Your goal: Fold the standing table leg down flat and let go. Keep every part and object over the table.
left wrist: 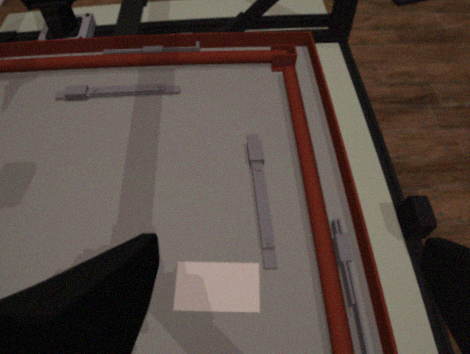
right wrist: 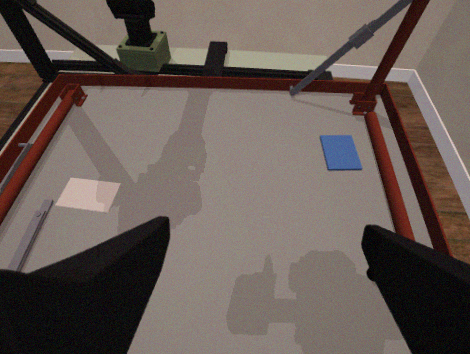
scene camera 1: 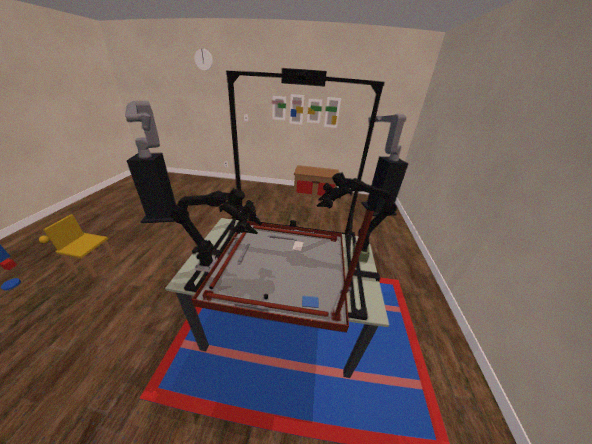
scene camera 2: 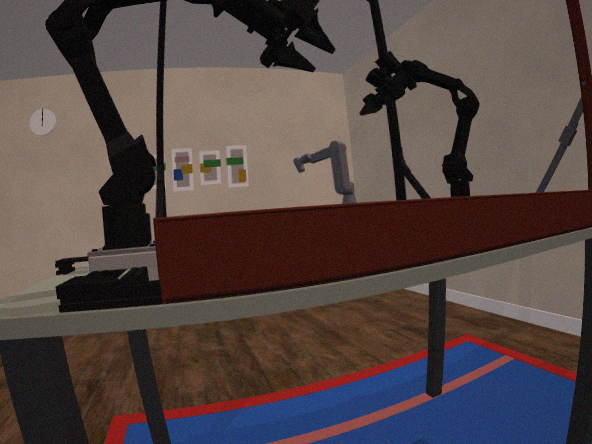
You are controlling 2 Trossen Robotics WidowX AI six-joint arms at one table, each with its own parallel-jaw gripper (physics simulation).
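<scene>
My left gripper appears at (scene camera 2: 366, 110) and (left wrist: 291, 250); my right gripper at (scene camera 2: 323, 61) and (right wrist: 266, 231). A blue square (right wrist: 340, 153) is visible; in the left wrist view the square is out of frame. A red-brown table leg (scene camera 1: 369, 212) is visible as well.
</scene>
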